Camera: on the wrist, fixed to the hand. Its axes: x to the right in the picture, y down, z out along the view.
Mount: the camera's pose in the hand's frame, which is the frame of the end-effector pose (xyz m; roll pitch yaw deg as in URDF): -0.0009 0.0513 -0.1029 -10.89 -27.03 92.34
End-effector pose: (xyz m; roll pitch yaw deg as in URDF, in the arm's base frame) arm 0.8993 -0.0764 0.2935 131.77 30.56 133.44
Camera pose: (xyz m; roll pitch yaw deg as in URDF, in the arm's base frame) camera 0.8316 -0.0668 0.3859 138.43 -19.23 52.72
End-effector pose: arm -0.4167 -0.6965 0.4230 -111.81 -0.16 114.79
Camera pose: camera -0.3123 -0.6492 0.4136 10.28 84.42 -135.00
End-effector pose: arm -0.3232 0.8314 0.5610 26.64 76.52 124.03
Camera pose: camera -0.3618 0.7242 0.5458 72.03 -12.89 161.41
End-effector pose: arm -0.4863 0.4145 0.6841 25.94 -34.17 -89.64
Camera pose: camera -0.3949 0.3765 0.6256 -59.43 -39.78 38.85
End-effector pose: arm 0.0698 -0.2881 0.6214 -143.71 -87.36 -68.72
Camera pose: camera -0.0446 -0.2762 0.6229 -101.01 4.44 -95.45
